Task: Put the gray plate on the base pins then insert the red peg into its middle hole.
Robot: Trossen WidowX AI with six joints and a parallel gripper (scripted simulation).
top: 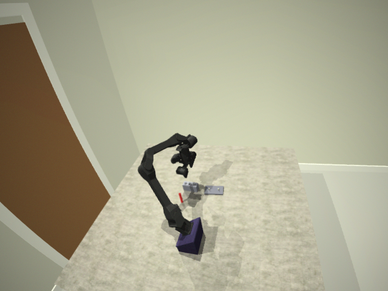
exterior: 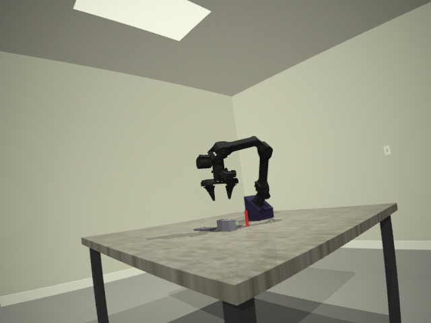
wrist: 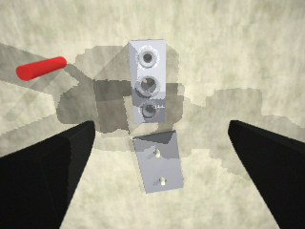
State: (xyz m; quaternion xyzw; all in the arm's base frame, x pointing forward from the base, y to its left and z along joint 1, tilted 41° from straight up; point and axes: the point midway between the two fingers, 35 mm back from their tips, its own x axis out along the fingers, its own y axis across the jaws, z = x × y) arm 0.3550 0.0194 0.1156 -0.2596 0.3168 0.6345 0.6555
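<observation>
Right now the gray plate is 11 cm below my gripper tip and 1 cm behind it. The rest, counted from my gripper tip: pin base 15 cm to the right, 14 cm below; then red peg 12 cm behind, 11 cm below, 3 cm to the left.
</observation>
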